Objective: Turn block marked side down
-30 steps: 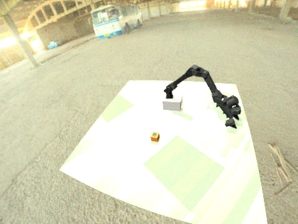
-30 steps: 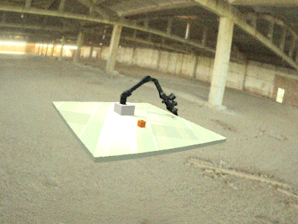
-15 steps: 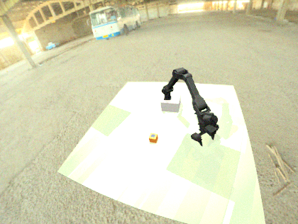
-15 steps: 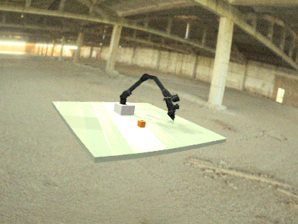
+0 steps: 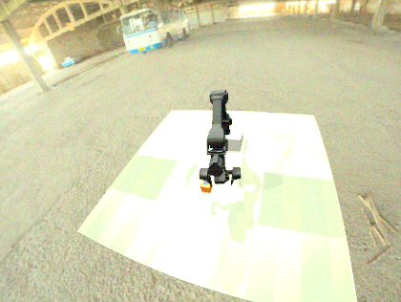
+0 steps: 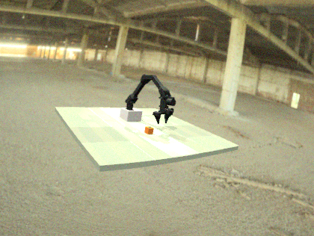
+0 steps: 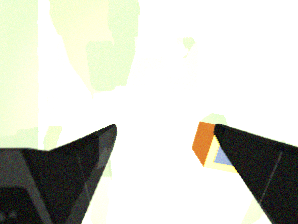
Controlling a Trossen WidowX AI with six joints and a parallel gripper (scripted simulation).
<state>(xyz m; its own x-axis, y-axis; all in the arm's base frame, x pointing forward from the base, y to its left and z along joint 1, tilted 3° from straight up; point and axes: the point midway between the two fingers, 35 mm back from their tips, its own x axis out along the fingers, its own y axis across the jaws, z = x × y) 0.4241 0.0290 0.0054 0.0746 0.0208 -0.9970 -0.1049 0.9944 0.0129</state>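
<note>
The orange block lies 40 mm behind my gripper tip, 90 mm to the right of it and 50 mm below it.
</note>
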